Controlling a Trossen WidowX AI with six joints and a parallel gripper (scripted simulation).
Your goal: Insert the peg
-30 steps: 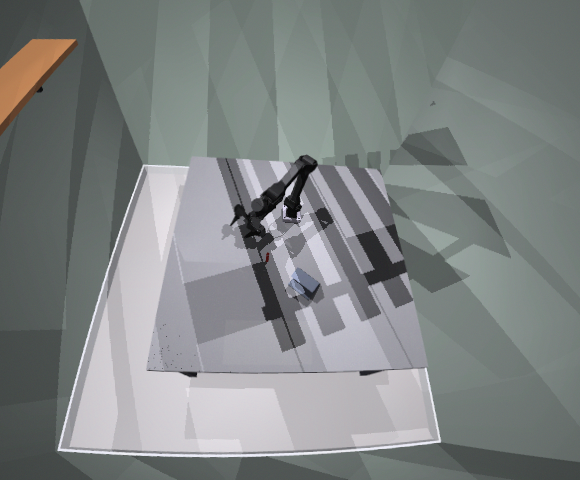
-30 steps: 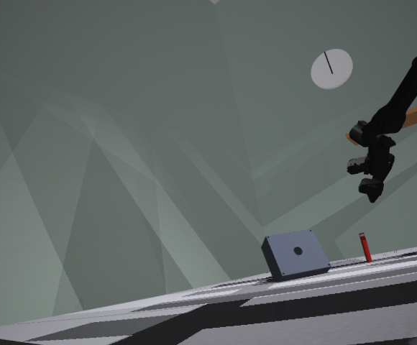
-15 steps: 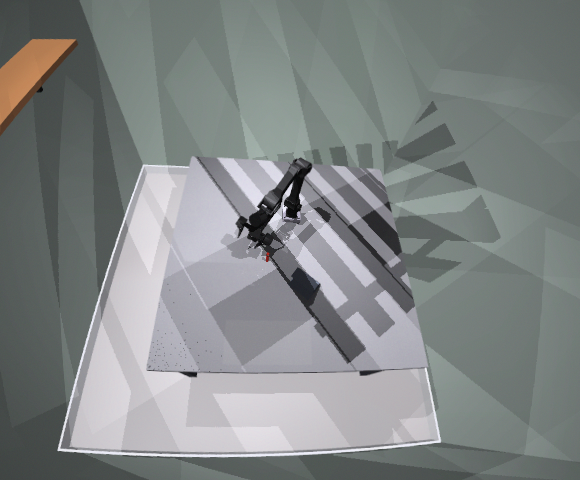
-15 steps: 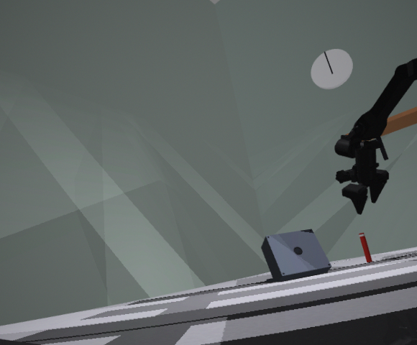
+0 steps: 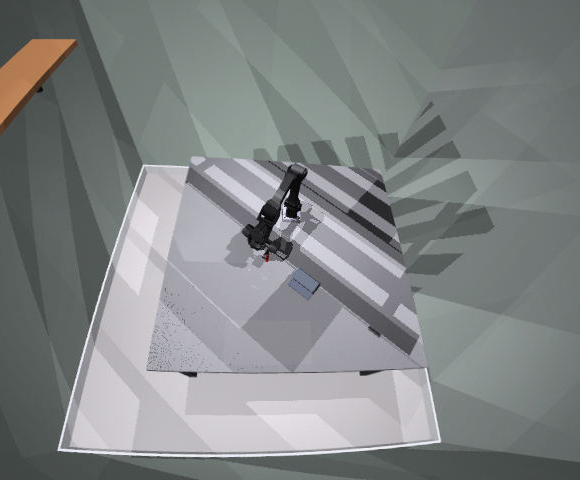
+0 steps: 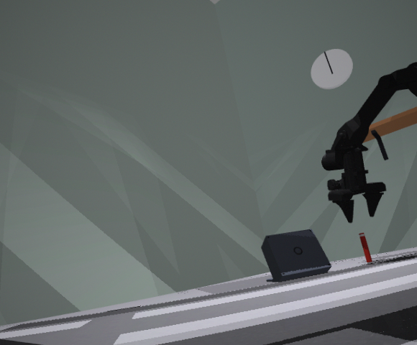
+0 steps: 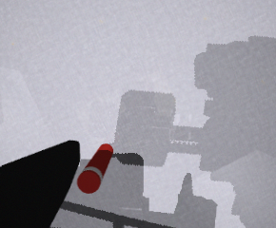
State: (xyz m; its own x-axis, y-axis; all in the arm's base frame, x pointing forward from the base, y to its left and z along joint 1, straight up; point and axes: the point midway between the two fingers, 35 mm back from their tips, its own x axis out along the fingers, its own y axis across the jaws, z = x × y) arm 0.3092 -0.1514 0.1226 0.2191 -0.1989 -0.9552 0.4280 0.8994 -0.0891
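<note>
Now: gripper tip 60 mm above the round red peg, 50 mm to the right of it and 10 mm past it. The rest, counted from my gripper tip: dark sloped panel 260 mm to the left, 100 mm ahead, 70 mm below.
</note>
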